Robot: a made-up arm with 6 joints. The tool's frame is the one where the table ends. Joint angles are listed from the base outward.
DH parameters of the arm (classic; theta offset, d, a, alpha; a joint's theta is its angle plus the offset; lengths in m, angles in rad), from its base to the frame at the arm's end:
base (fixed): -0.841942 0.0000 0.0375 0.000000
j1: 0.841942 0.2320 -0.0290 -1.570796
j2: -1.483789 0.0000 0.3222 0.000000
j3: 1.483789 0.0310 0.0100 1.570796
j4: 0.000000 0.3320 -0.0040 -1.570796
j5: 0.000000 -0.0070 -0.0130 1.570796
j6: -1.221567 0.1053 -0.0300 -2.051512
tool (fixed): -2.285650 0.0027 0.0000 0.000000
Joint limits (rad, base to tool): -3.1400..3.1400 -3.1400..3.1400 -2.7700..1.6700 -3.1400..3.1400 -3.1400..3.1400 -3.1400..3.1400
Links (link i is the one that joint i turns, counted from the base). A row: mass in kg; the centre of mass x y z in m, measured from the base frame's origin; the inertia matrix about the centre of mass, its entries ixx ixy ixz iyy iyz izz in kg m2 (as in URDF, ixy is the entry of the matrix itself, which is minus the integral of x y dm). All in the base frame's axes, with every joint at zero. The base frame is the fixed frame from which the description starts. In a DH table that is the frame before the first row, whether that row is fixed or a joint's. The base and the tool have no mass.
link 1: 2.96; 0.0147 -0.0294 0.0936; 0.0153 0 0.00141 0.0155 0 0.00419
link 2: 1.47; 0.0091 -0.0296 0.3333; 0.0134 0 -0.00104 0.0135 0 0.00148
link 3: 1.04; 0.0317 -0.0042 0.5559; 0.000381 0 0 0.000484 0 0.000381
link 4: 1.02; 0.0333 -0.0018 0.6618; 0.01 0 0.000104 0.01 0 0.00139
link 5: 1.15; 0.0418 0.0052 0.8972; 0.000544 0 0 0.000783 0 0.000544
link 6: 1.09; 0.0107 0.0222 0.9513; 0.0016 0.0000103 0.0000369 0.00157 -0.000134 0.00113
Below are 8 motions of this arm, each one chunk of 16 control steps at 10 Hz.
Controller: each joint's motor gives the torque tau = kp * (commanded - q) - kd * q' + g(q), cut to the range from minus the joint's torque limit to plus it. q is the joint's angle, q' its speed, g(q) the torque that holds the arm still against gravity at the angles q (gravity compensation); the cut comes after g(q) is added. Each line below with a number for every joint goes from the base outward.
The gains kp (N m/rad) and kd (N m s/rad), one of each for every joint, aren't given. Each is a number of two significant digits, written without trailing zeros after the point. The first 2 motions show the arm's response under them.
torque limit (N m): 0.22 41 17 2.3 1.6 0.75
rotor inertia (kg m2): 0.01 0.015 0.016 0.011 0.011 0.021
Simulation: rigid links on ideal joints. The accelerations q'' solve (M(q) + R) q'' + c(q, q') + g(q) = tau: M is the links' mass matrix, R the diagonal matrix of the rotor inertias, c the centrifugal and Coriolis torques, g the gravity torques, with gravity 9.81 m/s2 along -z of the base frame. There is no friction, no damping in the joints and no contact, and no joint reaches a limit. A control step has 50 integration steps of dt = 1/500 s. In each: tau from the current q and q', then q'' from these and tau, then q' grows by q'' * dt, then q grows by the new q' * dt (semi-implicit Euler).
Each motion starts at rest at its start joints. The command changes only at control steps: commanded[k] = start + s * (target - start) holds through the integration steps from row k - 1 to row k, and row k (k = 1, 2, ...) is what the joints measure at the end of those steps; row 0 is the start. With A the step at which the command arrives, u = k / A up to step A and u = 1 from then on. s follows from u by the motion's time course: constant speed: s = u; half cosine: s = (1 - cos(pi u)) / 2; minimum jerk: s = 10 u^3 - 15 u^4 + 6 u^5; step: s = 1 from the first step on.
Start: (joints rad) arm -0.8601 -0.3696 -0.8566 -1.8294 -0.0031 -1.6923
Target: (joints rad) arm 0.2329 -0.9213 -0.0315 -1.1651 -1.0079 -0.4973
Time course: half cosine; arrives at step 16
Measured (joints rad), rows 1 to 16:
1: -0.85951 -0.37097 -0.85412 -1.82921 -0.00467 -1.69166
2: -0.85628 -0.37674 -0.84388 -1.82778 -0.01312 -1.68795
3: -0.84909 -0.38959 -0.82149 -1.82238 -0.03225 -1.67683
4: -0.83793 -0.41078 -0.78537 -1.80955 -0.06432 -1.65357
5: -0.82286 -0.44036 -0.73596 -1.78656 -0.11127 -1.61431
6: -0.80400 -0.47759 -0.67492 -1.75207 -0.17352 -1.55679
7: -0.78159 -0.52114 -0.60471 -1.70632 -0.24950 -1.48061
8: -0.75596 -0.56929 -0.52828 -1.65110 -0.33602 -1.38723
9: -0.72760 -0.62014 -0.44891 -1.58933 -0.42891 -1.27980
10: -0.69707 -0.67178 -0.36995 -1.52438 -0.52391 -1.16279
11: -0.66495 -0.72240 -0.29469 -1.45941 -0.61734 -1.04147
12: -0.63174 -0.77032 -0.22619 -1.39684 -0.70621 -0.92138
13: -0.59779 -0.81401 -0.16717 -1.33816 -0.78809 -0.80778
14: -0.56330 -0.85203 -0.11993 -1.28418 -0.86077 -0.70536
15: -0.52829 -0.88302 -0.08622 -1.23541 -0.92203 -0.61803
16: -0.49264 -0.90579 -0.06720 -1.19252 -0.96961 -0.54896
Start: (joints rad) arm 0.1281 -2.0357 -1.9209 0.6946 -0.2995 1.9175
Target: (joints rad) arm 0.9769 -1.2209 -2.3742 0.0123 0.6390 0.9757
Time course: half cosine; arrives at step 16
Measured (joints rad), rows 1 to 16:
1: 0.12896 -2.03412 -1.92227 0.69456 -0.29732 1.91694
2: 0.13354 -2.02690 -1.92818 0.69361 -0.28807 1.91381
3: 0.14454 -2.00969 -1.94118 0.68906 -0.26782 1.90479
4: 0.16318 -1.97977 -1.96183 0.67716 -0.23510 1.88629
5: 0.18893 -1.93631 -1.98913 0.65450 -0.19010 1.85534
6: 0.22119 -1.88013 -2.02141 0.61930 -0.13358 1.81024
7: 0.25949 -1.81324 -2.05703 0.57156 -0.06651 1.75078
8: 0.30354 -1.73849 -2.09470 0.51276 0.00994 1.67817
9: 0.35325 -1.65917 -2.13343 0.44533 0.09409 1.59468
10: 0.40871 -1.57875 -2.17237 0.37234 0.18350 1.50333
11: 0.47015 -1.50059 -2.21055 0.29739 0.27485 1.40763
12: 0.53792 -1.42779 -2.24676 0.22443 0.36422 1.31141
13: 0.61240 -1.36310 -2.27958 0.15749 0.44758 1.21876
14: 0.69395 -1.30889 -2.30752 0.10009 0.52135 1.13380
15: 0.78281 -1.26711 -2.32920 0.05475 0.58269 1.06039
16: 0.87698 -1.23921 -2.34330 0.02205 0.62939 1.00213
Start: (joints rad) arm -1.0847 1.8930 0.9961 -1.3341 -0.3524 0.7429
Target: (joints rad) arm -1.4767 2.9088 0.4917 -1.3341 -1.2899 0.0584
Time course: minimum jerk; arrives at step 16
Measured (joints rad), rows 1 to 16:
1: -1.08478 1.89345 0.99545 -1.33411 -0.35296 0.74280
2: -1.08549 1.89683 0.99079 -1.33397 -0.35721 0.74196
3: -1.08815 1.90761 0.97704 -1.33242 -0.37092 0.73900
4: -1.09478 1.93070 0.95024 -1.32688 -0.40011 0.73197
5: -1.10741 1.96998 0.90904 -1.31413 -0.44841 0.71867
6: -1.12797 2.02759 0.85501 -1.29169 -0.51600 0.69699
7: -1.15888 2.10356 0.79213 -1.25937 -0.59995 0.66510
8: -1.20381 2.19591 0.72598 -1.22025 -0.69448 0.62173
9: -1.26672 2.30092 0.66257 -1.17962 -0.79053 0.56623
10: -1.35000 2.41352 0.60739 -1.14297 -0.87787 0.49890
11: -1.46773 2.52822 0.56546 -1.12188 -0.95206 0.42117
12: -1.65099 2.63930 0.54078 -1.12983 -1.00724 0.33490
13: -1.93542 2.74097 0.53563 -1.17163 -1.03129 0.24190
14: -2.23406 2.82585 0.54368 -1.21362 -1.02545 0.15005
15: -2.38114 2.88748 0.55180 -1.23153 -1.04278 0.07823
16: -2.40355 2.92613 0.55878 -1.25759 -1.09784 0.03350

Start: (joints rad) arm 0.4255 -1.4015 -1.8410 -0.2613 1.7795 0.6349
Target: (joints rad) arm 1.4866 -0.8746 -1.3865 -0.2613 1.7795 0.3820
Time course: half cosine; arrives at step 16
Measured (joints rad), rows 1 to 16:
1: 0.42606 -1.40076 -1.84094 -0.26056 1.77837 0.63474
2: 0.42907 -1.39726 -1.84013 -0.25696 1.77366 0.63385
3: 0.43566 -1.38856 -1.83666 -0.25074 1.76380 0.63170
4: 0.44555 -1.37278 -1.82789 -0.24398 1.74924 0.62782
5: 0.45836 -1.34895 -1.81143 -0.23796 1.73186 0.62160
6: 0.47371 -1.31703 -1.78573 -0.23301 1.71413 0.61246
7: 0.49126 -1.27777 -1.75049 -0.22885 1.69833 0.59996
8: 0.51076 -1.23243 -1.70663 -0.22496 1.68626 0.58394
9: 0.53203 -1.18261 -1.65613 -0.22091 1.67918 0.56457
10: 0.55498 -1.13001 -1.60165 -0.21661 1.67790 0.54228
11: 0.57965 -1.07648 -1.54610 -0.21232 1.68287 0.51773
12: 0.60613 -1.02394 -1.49231 -0.20852 1.69413 0.49174
13: 0.63459 -0.97440 -1.44277 -0.20582 1.71131 0.46523
14: 0.66521 -0.92991 -1.39956 -0.20468 1.73348 0.43921
15: 0.69815 -0.89249 -1.36436 -0.20532 1.75916 0.41474
16: 0.73354 -0.86400 -1.33846 -0.20761 1.78635 0.39294

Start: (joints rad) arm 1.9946 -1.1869 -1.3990 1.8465 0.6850 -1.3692
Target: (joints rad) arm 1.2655 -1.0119 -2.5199 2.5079 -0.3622 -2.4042
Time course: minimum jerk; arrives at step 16
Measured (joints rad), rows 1 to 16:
1: 1.99454 -1.18670 -1.39946 1.84636 0.68440 -1.36943
2: 1.99405 -1.18524 -1.40306 1.84544 0.67986 -1.37132
3: 1.99205 -1.18082 -1.41486 1.84334 0.66543 -1.37816
4: 1.98782 -1.17213 -1.44062 1.84070 0.63635 -1.39474
5: 1.98122 -1.15895 -1.48503 1.83999 0.58999 -1.42614
6: 1.97204 -1.14222 -1.55061 1.84553 0.52511 -1.47631
7: 1.95984 -1.12380 -1.63753 1.86278 0.44178 -1.54700
8: 1.94384 -1.10589 -1.74385 1.89712 0.34148 -1.63719
9: 1.92291 -1.09044 -1.86588 1.95237 0.22767 -1.74295
10: 1.89545 -1.07845 -1.99833 2.02901 0.10680 -1.85782
11: 1.85945 -1.06951 -2.13421 2.12271 -0.01094 -1.97368
12: 1.81242 -1.06190 -2.26466 2.22432 -0.11260 -2.08219
13: 1.75146 -1.05372 -2.37964 2.32271 -0.18674 -2.17660
14: 1.67394 -1.04462 -2.47011 2.40874 -0.22931 -2.25294
15: 1.57855 -1.03599 -2.53076 2.47708 -0.24598 -2.31003
16: 1.46603 -1.02944 -2.56150 2.52537 -0.24921 -2.34902

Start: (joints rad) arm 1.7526 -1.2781 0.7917 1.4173 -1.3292 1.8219
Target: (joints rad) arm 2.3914 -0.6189 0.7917 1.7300 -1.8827 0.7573
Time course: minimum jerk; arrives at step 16
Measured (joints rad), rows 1 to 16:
1: 1.75266 -1.27786 0.79139 1.41718 -1.32950 1.82167
2: 1.75316 -1.27599 0.78930 1.41611 -1.33174 1.81972
3: 1.75517 -1.27000 0.78365 1.41196 -1.33867 1.81263
4: 1.75968 -1.25693 0.77375 1.40212 -1.35313 1.79554
5: 1.76719 -1.23413 0.76033 1.38487 -1.37703 1.76343
6: 1.77805 -1.19972 0.74534 1.36069 -1.41090 1.71234
7: 1.79288 -1.15296 0.73131 1.33290 -1.45365 1.64040
8: 1.81261 -1.09439 0.72083 1.30756 -1.50284 1.54842
9: 1.83870 -1.02584 0.71606 1.29233 -1.55507 1.43991
10: 1.87337 -0.95032 0.71841 1.29468 -1.60673 1.32065
11: 1.92031 -0.87184 0.72836 1.31995 -1.65460 1.19785
12: 1.98559 -0.79516 0.74527 1.36993 -1.69624 1.07914
13: 2.07867 -0.72546 0.76740 1.44232 -1.72989 0.97171
14: 2.21052 -0.66799 0.79193 1.53145 -1.75385 0.88136
15: 2.37027 -0.62683 0.81525 1.63379 -1.76347 0.81195
16: 2.54497 -0.60204 0.83332 1.73762 -1.76463 0.76425

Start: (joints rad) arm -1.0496 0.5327 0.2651 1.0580 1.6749 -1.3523
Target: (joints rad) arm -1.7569 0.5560 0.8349 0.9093 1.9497 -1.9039
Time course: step
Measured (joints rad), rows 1 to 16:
1: -1.05233 0.48746 0.40597 1.10087 1.68805 -1.38428
2: -1.05520 0.46918 0.54682 1.15164 1.75005 -1.46376
3: -1.05850 0.48300 0.65203 1.17250 1.82594 -1.56555
4: -1.06424 0.51254 0.73377 1.15245 1.88329 -1.67037
5: -1.07362 0.54585 0.79776 1.09594 1.91063 -1.76595
6: -1.08682 0.57527 0.84604 1.01702 1.91211 -1.84553
7: -1.10373 0.59667 0.87937 0.93275 1.89893 -1.90625
8: -1.12442 0.60874 0.89851 0.85827 1.88247 -1.94787
9: -1.14917 0.61207 0.90485 0.80412 1.87055 -1.97195
10: -1.17832 0.60833 0.90068 0.77523 1.86652 -1.98119
11: -1.21207 0.59967 0.88905 0.77137 1.87029 -1.97887
12: -1.25045 0.58826 0.87332 0.78850 1.87997 -1.96846
13: -1.29334 0.57607 0.85659 0.82036 1.89306 -1.95322
14: -1.34053 0.56472 0.84126 0.86004 1.90717 -1.93599
15: -1.39174 0.55540 0.82890 0.90103 1.92027 -1.91908
16: -1.44670 0.54880 0.82027 0.93800 1.93080 -1.90418

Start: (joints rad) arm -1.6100 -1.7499 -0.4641 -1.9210 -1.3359 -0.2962
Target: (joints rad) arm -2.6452 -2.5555 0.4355 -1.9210 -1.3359 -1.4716
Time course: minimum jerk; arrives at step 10
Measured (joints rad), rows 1 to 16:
1: -1.61024 -1.75171 -0.46062 -1.92121 -1.33643 -0.29692
2: -1.61166 -1.76399 -0.43762 -1.92293 -1.33985 -0.30276
3: -1.61501 -1.79800 -0.37657 -1.92963 -1.34766 -0.32342
4: -1.62030 -1.86086 -0.26968 -1.94685 -1.35644 -0.37154
5: -1.62736 -1.95217 -0.12502 -1.97950 -1.35908 -0.45771
6: -1.63587 -2.06434 0.03620 -2.02649 -1.35188 -0.58488
7: -1.64547 -2.18530 0.18739 -2.07899 -1.33894 -0.74534
8: -1.65597 -2.30162 0.30483 -2.12346 -1.32819 -0.92223
9: -1.66756 -2.40131 0.37416 -2.14619 -1.32339 -1.09519
10: -1.68099 -2.47768 0.39633 -2.13703 -1.32034 -1.24719
11: -1.69740 -2.53273 0.38970 -2.09253 -1.31132 -1.36963
12: -1.71809 -2.57110 0.37327 -2.01839 -1.29575 -1.46106
13: -1.74417 -2.59616 0.35821 -1.92726 -1.27951 -1.52393
14: -1.77617 -2.61018 0.34944 -1.83449 -1.26862 -1.56247
15: -1.81381 -2.61507 0.34833 -1.75448 -1.26571 -1.58142
16: -1.85624 -2.61268 0.35442 -1.69811 -1.26964 -1.58535

